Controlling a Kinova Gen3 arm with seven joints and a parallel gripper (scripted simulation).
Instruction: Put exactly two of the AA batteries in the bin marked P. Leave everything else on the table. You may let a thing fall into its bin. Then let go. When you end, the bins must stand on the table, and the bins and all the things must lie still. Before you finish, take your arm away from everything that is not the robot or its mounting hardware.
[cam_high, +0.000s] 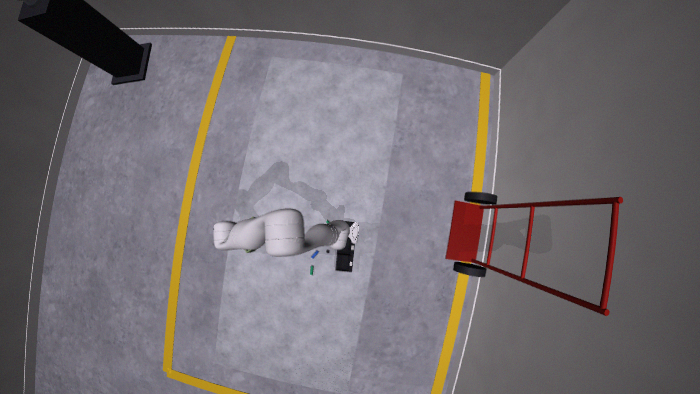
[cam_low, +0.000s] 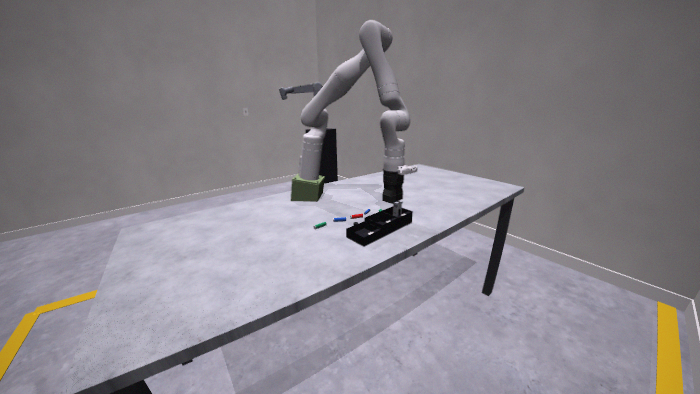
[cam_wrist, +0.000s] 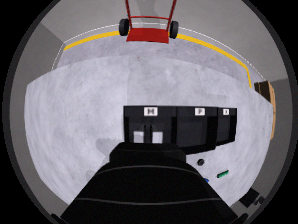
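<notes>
Right now the red battery is 140 mm behind my hand, 70 mm to the right of it and 30 mm below it. Round my hand: small dark thing (120 mm to the right, 100 mm behind, 30 mm below); then black bin (90 mm to the right, 10 mm below, 10 mm behind).
</notes>
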